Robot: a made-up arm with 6 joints. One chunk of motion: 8 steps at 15 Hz.
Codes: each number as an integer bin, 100 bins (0 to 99) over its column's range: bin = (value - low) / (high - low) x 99, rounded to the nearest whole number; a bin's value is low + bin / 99 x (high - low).
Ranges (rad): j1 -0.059..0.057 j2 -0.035..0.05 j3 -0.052..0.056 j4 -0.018..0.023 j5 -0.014..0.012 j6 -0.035..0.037
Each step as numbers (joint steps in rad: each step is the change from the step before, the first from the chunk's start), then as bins.
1 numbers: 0.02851 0.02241 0.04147 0.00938 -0.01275 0.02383
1 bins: 75 67 86 66 5 81
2 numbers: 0.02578 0.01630 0.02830 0.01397 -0.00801 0.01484
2 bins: 72 60 74 77 23 69
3 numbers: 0.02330 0.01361 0.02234 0.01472 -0.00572 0.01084
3 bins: 70 57 68 79 32 63
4 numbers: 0.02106 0.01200 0.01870 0.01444 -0.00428 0.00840
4 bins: 68 55 65 78 37 60
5 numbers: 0.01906 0.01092 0.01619 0.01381 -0.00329 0.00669
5 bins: 67 53 63 77 41 57
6 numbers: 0.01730 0.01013 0.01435 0.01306 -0.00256 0.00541
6 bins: 65 53 61 75 44 56
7 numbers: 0.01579 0.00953 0.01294 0.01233 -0.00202 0.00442
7 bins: 64 52 60 73 46 54
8 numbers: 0.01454 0.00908 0.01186 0.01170 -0.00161 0.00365
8 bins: 63 51 59 72 47 53
